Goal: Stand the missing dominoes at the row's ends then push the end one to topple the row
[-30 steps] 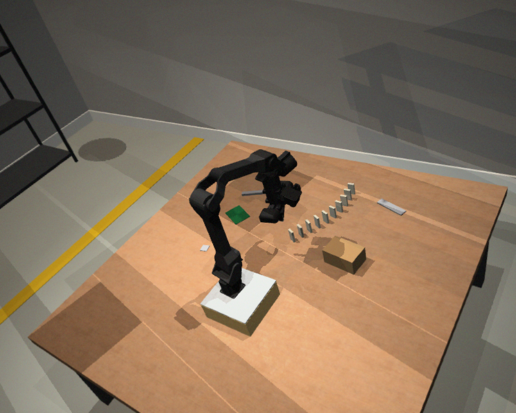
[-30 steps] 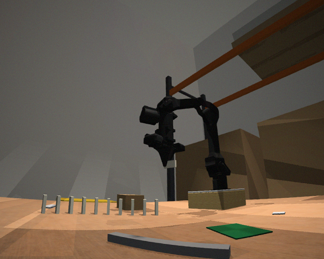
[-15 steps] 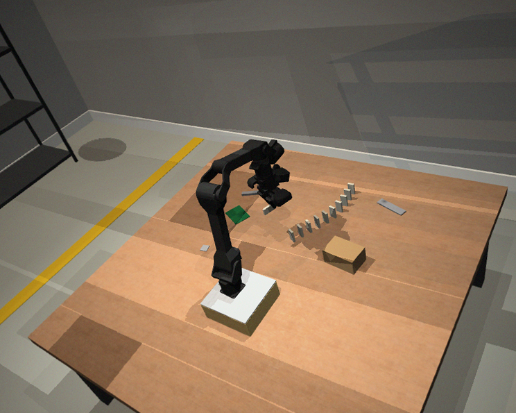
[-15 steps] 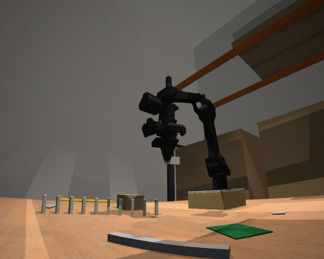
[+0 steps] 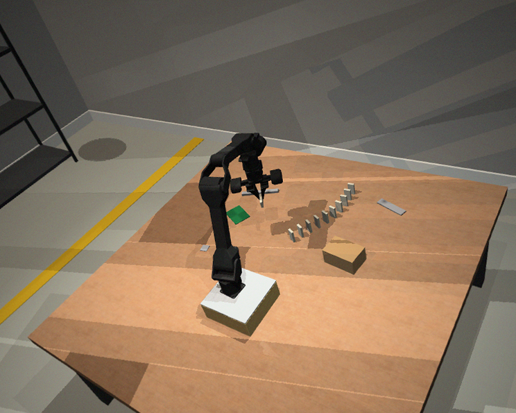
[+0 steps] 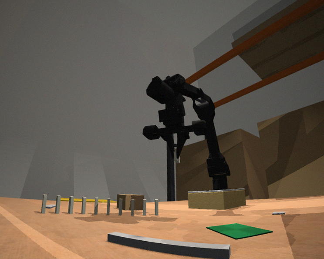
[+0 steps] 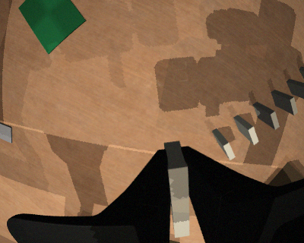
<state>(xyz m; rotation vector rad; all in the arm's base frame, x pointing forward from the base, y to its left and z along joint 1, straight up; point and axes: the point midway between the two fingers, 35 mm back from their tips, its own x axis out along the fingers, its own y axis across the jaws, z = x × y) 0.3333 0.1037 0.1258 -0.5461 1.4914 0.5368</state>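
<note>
My gripper tip is now 2 cm short of the green flat tile, 19 cm to the right of it and 16 cm above it. Round my gripper tip: cardboard box (1 cm behind, 34 cm to the right, 14 cm below); small grey tile (19 cm behind, 19 cm to the left, 16 cm below); long grey bar (17 cm ahead, 19 cm to the left, 16 cm below).
</note>
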